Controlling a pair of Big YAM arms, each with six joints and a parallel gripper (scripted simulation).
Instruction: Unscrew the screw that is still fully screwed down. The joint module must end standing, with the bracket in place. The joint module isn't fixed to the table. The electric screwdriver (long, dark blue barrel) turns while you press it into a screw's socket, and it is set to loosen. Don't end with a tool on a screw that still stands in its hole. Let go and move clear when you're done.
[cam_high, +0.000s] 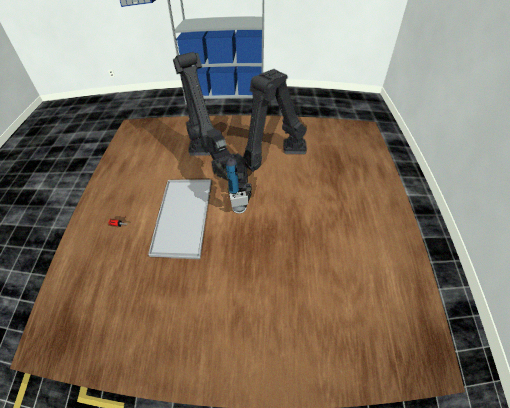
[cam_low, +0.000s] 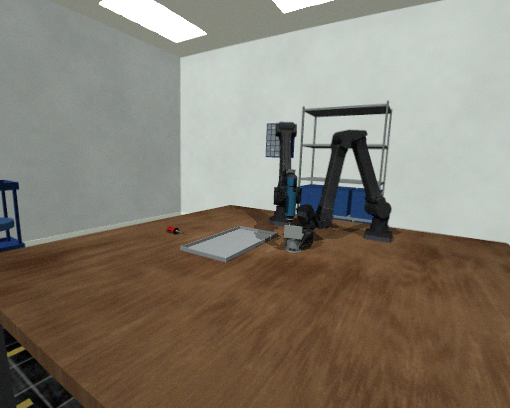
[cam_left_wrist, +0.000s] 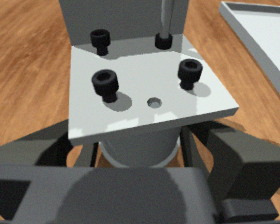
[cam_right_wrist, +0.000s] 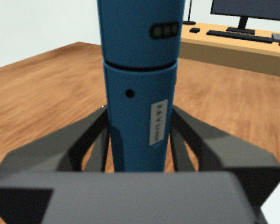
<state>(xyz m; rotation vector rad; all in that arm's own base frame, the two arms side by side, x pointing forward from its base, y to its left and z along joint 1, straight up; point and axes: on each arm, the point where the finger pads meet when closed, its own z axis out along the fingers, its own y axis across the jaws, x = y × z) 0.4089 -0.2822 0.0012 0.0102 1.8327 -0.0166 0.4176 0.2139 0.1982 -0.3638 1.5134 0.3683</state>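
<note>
My left hand is 5 cm below the grey bracket. Also, from my left hand: screw 2 cm behind, 1 cm to the left, 5 cm above; flat grey tray 5 cm ahead, 26 cm to the right, 2 cm below; small red-handled tool 9 cm ahead, 56 cm to the right, 1 cm below.
</note>
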